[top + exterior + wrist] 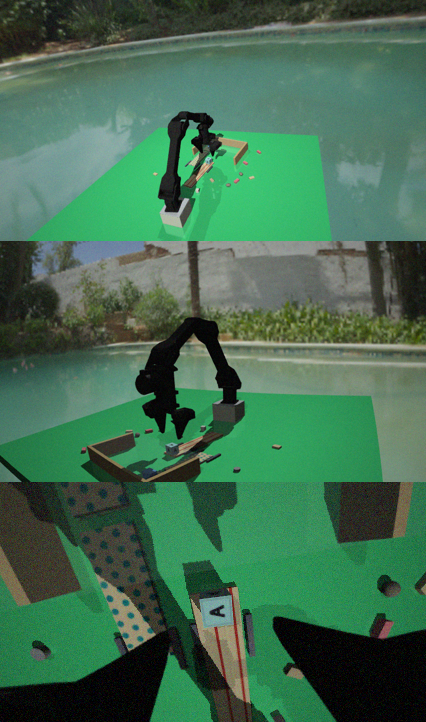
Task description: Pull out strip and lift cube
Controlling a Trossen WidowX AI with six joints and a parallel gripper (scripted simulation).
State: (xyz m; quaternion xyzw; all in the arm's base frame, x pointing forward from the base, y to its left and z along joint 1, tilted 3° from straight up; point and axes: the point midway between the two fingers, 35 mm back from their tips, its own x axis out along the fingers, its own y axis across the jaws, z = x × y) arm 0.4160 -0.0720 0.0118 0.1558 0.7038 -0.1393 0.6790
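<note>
The dotted strip lies 5 cm ahead of my gripper tip, 8 cm to the left of it and 6 cm below it.
</note>
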